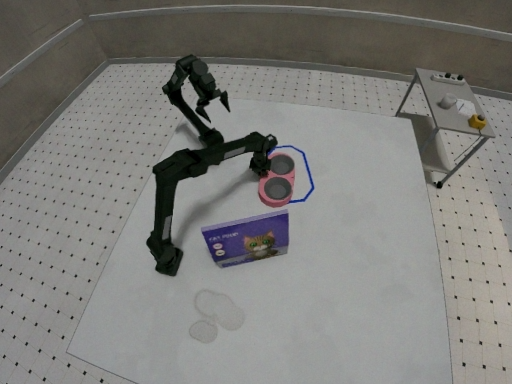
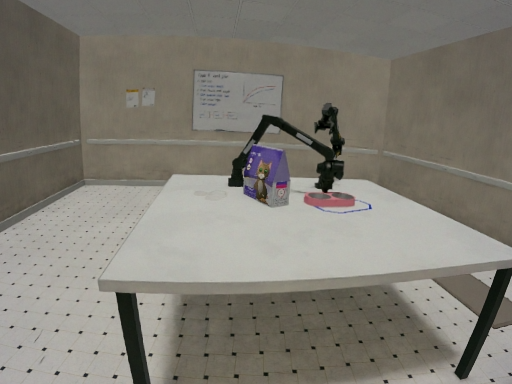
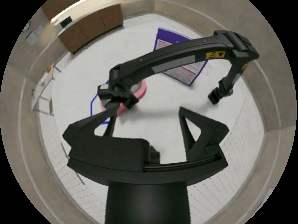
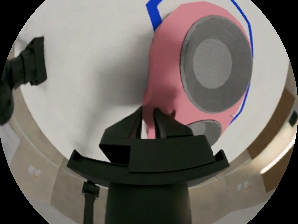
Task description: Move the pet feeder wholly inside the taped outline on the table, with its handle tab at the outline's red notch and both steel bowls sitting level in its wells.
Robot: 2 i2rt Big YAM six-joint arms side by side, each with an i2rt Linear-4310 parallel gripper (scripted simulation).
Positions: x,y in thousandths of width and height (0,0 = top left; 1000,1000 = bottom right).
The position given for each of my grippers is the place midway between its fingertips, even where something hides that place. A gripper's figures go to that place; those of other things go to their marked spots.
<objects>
My right gripper (image 4: 498,493): 0.13 m from the lens. A pink pet feeder (image 4: 555,395): 0.10 m from the lens.
</objects>
